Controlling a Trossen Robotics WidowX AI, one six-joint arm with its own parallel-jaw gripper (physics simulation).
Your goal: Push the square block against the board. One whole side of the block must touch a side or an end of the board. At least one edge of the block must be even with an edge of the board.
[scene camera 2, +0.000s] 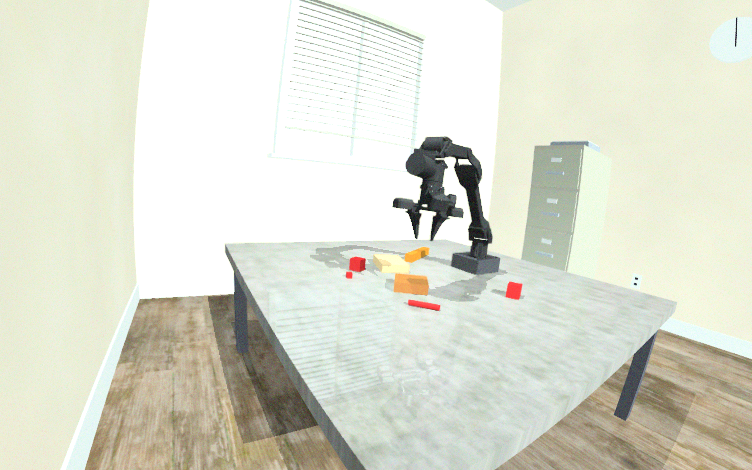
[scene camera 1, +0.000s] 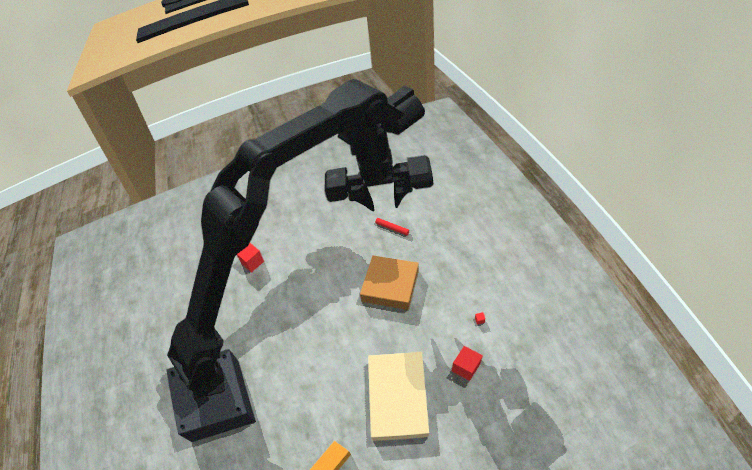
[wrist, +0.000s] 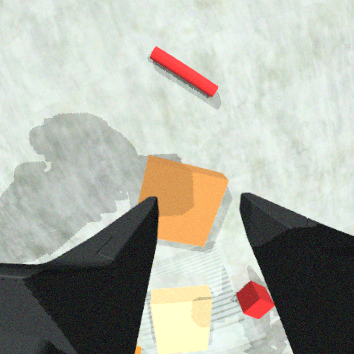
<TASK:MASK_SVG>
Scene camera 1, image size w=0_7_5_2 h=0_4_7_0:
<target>my gripper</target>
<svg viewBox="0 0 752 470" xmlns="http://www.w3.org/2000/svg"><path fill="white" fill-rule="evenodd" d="M324 190L329 202L342 201L349 197L350 201L356 201L373 212L374 204L367 187L394 182L395 208L398 208L402 199L407 193L411 193L413 188L430 188L434 183L430 160L426 155L409 157L407 162L397 163L393 166L390 148L383 156L366 160L359 158L355 154L354 147L350 146L351 155L356 155L360 172L356 175L347 176L348 171L346 167L327 170L325 173Z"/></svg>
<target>board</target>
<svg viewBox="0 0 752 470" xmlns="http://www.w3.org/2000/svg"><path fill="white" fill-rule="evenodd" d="M422 352L368 356L371 438L373 441L429 437Z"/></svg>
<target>square block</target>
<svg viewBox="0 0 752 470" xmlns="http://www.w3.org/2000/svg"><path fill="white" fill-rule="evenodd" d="M372 255L360 292L361 302L409 310L419 271L419 263Z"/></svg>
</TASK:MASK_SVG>
